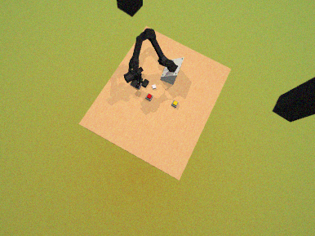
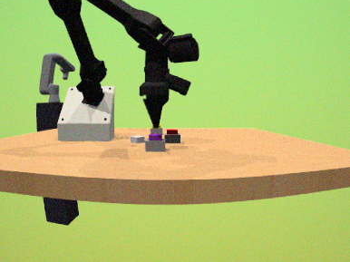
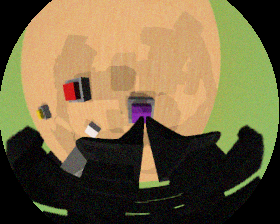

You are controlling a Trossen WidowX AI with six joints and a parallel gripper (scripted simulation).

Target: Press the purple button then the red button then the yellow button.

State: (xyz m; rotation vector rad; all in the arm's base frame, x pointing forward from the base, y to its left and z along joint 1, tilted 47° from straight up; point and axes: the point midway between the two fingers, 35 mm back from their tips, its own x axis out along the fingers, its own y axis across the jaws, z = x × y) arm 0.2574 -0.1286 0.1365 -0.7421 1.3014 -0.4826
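Right now the purple button is 20 mm below my gripper tip. Round my gripper tip: red button 140 mm to the left, 30 mm ahead, 20 mm below; then yellow button 350 mm to the left, 50 mm behind, 20 mm below; then small white block 120 mm to the left, 70 mm behind, 50 mm below.
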